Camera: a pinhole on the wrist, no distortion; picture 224 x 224 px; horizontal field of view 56.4 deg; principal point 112.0 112.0 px. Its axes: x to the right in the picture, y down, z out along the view. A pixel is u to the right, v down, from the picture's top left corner.
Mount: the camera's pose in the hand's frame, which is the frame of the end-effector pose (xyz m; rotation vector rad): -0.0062 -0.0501 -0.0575 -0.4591 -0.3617 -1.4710
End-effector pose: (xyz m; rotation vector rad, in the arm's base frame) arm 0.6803 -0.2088 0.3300 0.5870 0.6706 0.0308
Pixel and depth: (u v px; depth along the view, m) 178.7 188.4 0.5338
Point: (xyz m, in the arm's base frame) 1.1511 -0.3319 0.5401
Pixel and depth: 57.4 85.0 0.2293
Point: 0.7416 -0.1742 0.4785
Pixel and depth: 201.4 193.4 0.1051
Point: 0.7397 -0.2549 0.3207
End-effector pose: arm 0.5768 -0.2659 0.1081 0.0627 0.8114 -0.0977
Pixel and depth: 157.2 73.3 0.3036
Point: 0.7256 -0.2417 0.3067
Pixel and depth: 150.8 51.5 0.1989
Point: 0.6415 -0.2594 0.2402
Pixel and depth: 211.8 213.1 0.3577
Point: 0.9420 -0.3181 0.1888
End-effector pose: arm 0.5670 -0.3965 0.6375 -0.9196 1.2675 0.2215
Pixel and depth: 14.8 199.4 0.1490
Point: 0.5552 -0.3378 0.5461
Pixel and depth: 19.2 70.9 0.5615
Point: 0.4821 0.1385 0.5294
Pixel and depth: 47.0 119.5 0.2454
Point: 0.5668 -0.2297 0.5661
